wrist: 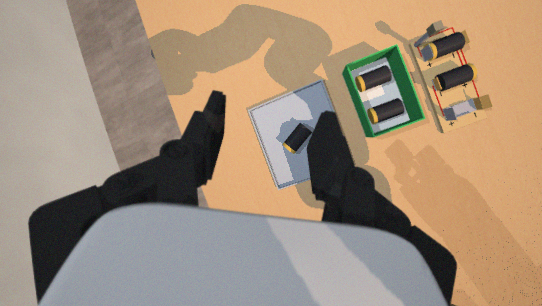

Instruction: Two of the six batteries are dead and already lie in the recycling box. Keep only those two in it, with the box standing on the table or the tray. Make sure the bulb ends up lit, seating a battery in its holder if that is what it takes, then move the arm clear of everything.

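My gripper is open and empty, high above the table. Its right finger overlaps the view of the grey tray. One dark battery with a yellow end lies in the tray; the part of the tray behind the finger is hidden. The green box stands upright on the table, right of the tray. An upper battery and a lower battery lie inside it. The holder board has an upper battery and a middle battery; its lowest holder is empty. I cannot make out whether the bulb is lit.
The orange table top carries the tray, box and board. The box stands between the tray and the board, with narrow gaps. The table's edge and a grey-brown strip run down the left side. Arm shadows fall across the table.
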